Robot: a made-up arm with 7 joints.
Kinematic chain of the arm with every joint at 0, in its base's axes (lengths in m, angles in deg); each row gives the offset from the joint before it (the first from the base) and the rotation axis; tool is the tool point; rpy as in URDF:
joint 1: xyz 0.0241 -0.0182 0.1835 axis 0 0.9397 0.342
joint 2: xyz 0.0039 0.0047 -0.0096 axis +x
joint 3: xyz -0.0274 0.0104 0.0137 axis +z
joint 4: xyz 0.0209 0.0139 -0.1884 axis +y
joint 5: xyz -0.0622 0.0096 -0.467 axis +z
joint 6: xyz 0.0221 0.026 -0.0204 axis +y
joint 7: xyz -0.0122 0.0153 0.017 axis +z
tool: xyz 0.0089 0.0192 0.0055 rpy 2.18 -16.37 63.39
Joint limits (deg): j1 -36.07..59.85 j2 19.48..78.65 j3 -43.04..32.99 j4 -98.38..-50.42 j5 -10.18..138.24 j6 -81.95..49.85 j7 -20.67..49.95
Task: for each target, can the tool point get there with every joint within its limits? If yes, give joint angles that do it. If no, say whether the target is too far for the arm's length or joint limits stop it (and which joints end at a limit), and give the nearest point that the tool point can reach.
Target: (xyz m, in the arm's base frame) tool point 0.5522 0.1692 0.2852
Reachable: yes | joints -27.41 43.15 4.01 -91.37 44.24 -69.47 20.34
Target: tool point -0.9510 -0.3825 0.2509
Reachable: no: too far | nearest point -0.3698 -0.0615 -0.3082 | short by 0.868 m
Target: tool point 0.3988 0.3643 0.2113
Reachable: yes | joints 13.48 57.46 24.68 -94.42 38.48 -0.21 8.34
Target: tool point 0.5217 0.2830 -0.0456
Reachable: yes | joints -23.90 42.36 -13.97 -54.31 49.08 18.06 19.17
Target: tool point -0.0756 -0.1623 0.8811
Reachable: no: joint limits stop it (at a limit: joint 1, joint 2, joint 3, joint 4, joint 5, joint 6, joint 7) | nearest point 0.1795 0.1116 0.6377 | short by 0.446 m
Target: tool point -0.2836 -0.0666 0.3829
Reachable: no: joint limits stop it (at a limit: joint 1, joint 2, joint 3, joint 4, joint 5, joint 6) | nearest point 0.1715 0.1277 0.6270 | short by 0.552 m
